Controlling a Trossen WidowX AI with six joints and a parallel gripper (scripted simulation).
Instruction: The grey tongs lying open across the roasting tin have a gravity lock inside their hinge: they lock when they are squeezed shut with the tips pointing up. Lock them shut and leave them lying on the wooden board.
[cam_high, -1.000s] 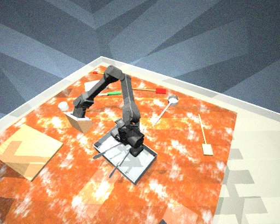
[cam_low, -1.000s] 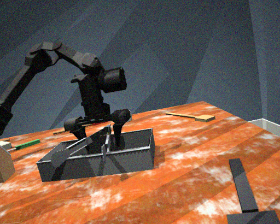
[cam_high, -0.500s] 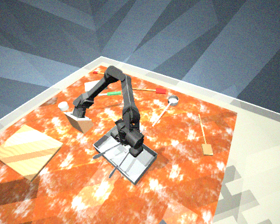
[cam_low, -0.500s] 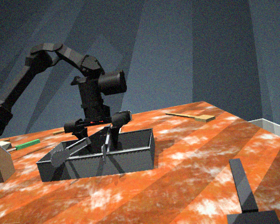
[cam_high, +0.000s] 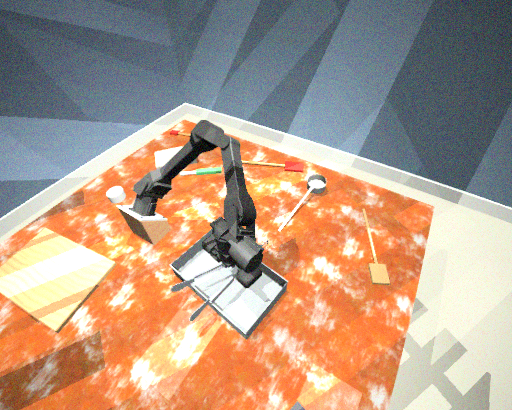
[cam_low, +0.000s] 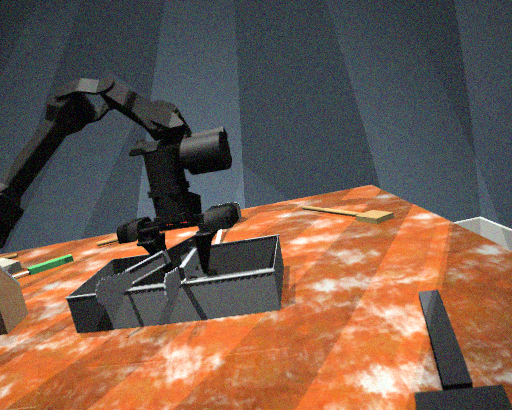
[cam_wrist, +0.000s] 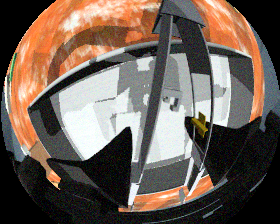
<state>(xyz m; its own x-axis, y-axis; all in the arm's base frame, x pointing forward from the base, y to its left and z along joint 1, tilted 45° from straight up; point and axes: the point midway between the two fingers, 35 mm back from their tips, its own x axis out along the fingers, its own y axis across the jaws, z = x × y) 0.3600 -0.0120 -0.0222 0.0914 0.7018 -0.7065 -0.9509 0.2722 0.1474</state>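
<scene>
The grey roasting tin is 1 cm behind my gripper tip and 2 cm to the right of it. Also, from my gripper tip: wooden board 54 cm behind, 26 cm to the right, 2 cm below; green-handled tool 39 cm behind, 36 cm to the left, 2 cm below; red-headed spatula 9 cm behind, 55 cm to the left, 2 cm below.
</scene>
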